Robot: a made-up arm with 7 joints.
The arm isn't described. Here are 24 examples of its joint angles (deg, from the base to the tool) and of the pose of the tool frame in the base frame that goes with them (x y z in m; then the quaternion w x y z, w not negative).
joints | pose
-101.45 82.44 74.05 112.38 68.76 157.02 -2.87 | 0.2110 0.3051 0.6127 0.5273 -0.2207 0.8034 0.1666
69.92 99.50 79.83 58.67 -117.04 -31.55 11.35 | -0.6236 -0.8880 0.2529 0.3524 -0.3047 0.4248 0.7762
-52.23 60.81 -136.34 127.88 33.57 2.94 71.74 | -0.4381 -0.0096 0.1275 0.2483 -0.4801 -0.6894 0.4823
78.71 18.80 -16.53 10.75 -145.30 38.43 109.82 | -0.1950 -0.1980 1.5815 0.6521 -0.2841 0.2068 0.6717
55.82 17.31 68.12 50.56 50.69 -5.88 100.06 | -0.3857 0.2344 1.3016 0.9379 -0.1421 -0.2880 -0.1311
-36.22 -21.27 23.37 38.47 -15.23 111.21 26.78 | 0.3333 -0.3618 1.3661 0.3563 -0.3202 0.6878 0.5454
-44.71 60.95 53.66 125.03 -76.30 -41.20 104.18 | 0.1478 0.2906 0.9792 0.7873 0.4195 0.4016 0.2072
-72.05 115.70 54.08 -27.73 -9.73 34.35 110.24 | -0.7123 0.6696 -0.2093 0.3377 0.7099 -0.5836 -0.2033
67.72 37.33 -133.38 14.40 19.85 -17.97 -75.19 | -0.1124 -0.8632 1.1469 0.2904 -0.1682 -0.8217 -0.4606
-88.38 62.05 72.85 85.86 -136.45 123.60 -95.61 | 0.3755 0.6533 0.5351 0.0755 0.0479 0.3459 0.9340
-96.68 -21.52 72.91 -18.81 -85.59 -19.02 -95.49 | -0.4909 -0.2780 1.4154 0.2870 -0.6783 -0.6008 -0.3108
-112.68 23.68 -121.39 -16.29 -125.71 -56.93 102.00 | 0.3116 0.0424 1.4034 0.0580 0.5225 0.1262 0.8413
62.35 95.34 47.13 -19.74 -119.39 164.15 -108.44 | -0.2470 -0.7007 -0.0158 0.3622 0.8942 -0.0139 0.2627
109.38 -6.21 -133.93 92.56 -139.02 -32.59 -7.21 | 0.6326 -0.0115 1.2192 0.1207 0.9315 0.2416 -0.2436
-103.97 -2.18 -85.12 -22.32 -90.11 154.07 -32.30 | 0.1899 -0.2620 1.1748 0.6914 -0.3041 0.0870 0.6496
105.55 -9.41 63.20 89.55 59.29 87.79 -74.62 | -0.3927 0.3853 0.8725 0.5485 0.8347 0.0122 0.0484
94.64 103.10 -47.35 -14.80 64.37 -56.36 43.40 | 0.1235 -1.1022 0.2951 0.2498 0.7469 -0.0904 -0.6096
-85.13 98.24 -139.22 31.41 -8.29 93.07 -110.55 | -0.1165 1.0460 0.1394 0.2031 0.8209 -0.4561 0.2773
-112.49 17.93 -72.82 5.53 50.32 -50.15 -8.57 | -0.1983 0.2675 1.4699 0.4207 0.6832 0.2516 0.5412
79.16 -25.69 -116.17 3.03 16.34 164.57 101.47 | 0.0392 0.2959 1.1972 0.1484 0.9761 -0.1500 -0.0511
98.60 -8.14 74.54 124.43 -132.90 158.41 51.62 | -0.2385 -0.1302 0.9072 0.1414 0.6104 0.4844 0.6106
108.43 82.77 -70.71 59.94 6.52 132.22 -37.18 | 0.6154 -0.7308 0.4749 0.4566 -0.0362 0.3378 0.8223
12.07 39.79 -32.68 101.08 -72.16 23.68 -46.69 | 0.1220 -0.3810 1.2829 0.3621 -0.4941 -0.7903 -0.0161
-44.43 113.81 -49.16 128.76 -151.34 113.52 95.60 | -0.3426 0.2224 0.6815 0.5225 0.1138 0.8045 0.2585
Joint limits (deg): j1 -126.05..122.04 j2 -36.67..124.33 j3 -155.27..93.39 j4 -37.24..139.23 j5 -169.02..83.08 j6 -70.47..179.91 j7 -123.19..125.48
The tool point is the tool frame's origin. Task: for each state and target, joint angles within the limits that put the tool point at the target. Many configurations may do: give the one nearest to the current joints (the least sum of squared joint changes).
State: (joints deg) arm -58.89 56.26 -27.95 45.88 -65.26 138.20 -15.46
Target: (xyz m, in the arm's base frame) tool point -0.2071 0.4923 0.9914
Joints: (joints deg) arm -64.08 71.66 -12.47 101.49 -88.60 152.76 -11.96
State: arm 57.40 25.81 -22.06 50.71 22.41 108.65 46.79
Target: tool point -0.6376 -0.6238 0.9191
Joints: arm 28.57 59.17 -27.29 31.64 12.90 110.62 47.31
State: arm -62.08 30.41 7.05 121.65 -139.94 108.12 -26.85
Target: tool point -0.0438 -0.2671 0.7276
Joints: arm -99.04 26.18 -35.90 134.50 -169.02 100.64 -24.59
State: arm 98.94 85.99 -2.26 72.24 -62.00 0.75 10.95
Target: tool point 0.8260 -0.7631 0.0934
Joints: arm 122.04 122.83 -24.56 51.46 -60.25 -1.45 11.74
